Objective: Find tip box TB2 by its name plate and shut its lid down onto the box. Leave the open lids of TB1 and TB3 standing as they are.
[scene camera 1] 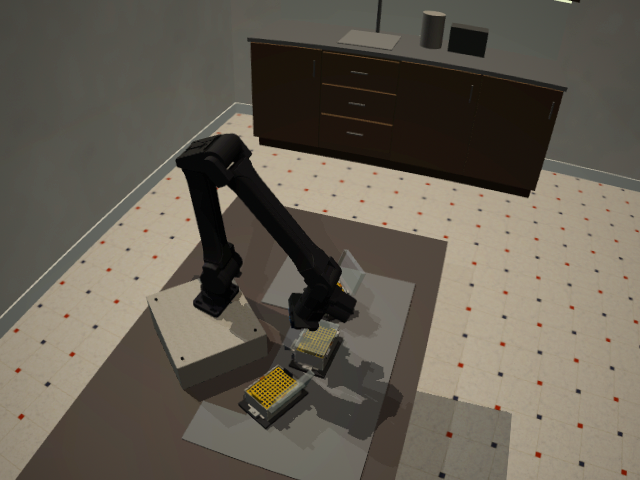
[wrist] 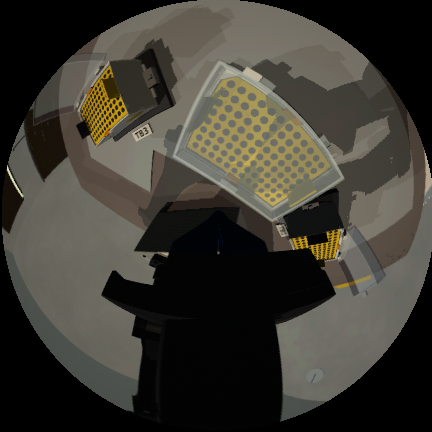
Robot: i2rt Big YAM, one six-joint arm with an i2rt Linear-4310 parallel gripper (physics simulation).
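Places are measured from the arm's base along level axes (x back, y right, z up), in millimetres.
Where they show: gripper, fingertip midpoint: (scene camera 1: 293, 327) (wrist: 217, 215); arm's base, link origin: (scene camera 1: 216, 297).
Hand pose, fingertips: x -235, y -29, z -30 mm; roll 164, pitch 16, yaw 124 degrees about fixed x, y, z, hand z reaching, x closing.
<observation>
Things, the pixels of their top centre, and the offset from my fingertips. "*": a spot on its surface instead. Level surfaces: height alone.
- middle tip box, top centre: (wrist: 248, 169) (scene camera 1: 313, 333) dy -11, dx -55, dz -10 mm
- TB3 box, top centre: (wrist: 87, 114) (scene camera 1: 329, 284) dy -216, dx -8, dz -13 mm
- third box, top centre: (wrist: 317, 257) (scene camera 1: 272, 383) dy +186, dx -37, dz -13 mm
- unreadable plate, surface spot: (wrist: 281, 230) * dy +165, dx +29, dz -85 mm
- grey mat, surface height: dz -87 mm
- brown surface, surface height: dz -90 mm
The middle tip box (scene camera 1: 309, 357), taken as TB2, has its clear lid (scene camera 1: 318, 336) (wrist: 260, 140) down over the yellow tips; whether it is fully seated I cannot tell. Its name plate is not readable. The TB3 box (scene camera 1: 339, 285) (wrist: 105, 109) shows its name plate (wrist: 142, 132) in the wrist view; its lid (scene camera 1: 352, 272) (wrist: 59, 87) stands open. The third box (scene camera 1: 271, 387) (wrist: 318, 243), with an unreadable plate (wrist: 281, 230), also has its lid (scene camera 1: 298, 388) (wrist: 362, 260) standing open. My gripper (scene camera 1: 311, 326) (wrist: 217, 215) is shut and empty, close by the middle box's lid; contact is unclear.
The boxes stand in a row on a grey mat (scene camera 1: 232, 434) over a brown surface (scene camera 1: 124, 413). The arm's pale base block (scene camera 1: 206, 341) stands left of them. A dark cabinet (scene camera 1: 434, 118) stands far behind.
</observation>
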